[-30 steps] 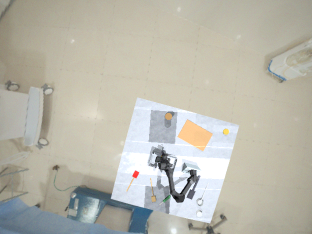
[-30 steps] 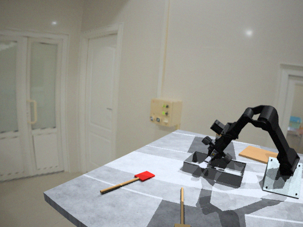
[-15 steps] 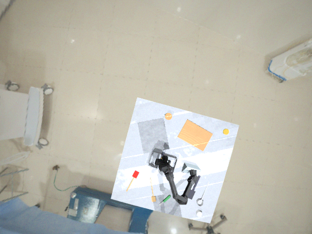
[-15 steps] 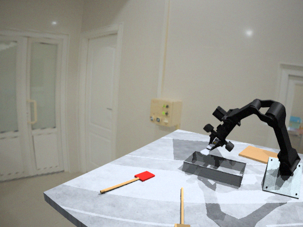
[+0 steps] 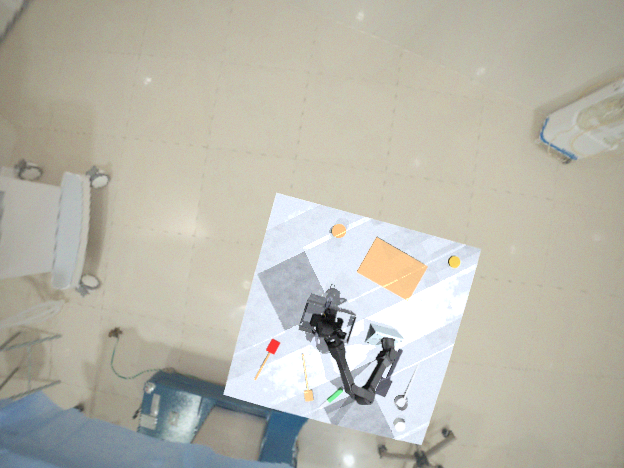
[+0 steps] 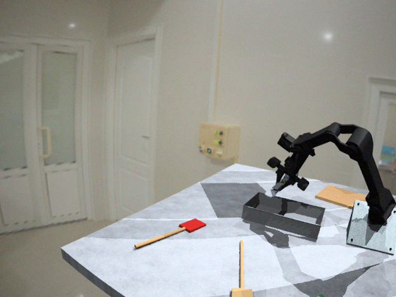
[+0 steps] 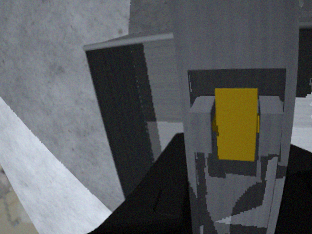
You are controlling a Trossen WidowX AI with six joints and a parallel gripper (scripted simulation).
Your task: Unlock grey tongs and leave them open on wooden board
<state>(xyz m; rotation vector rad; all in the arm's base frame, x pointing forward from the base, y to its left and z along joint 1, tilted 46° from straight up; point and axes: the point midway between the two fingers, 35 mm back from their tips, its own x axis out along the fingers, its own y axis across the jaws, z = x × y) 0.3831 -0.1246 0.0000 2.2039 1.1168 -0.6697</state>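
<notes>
My gripper tip is now 30 mm below the yellow lock piece, 20 mm to the left of it and 20 mm past it. From my gripper tip the other things lie so: cork-lidded jar 480 mm to the right, 70 mm below, 40 mm behind; then red spatula 340 mm to the left, 270 mm ahead, 90 mm below; then grey roasting tin 70 mm below, 60 mm to the left, 50 mm behind.
</notes>
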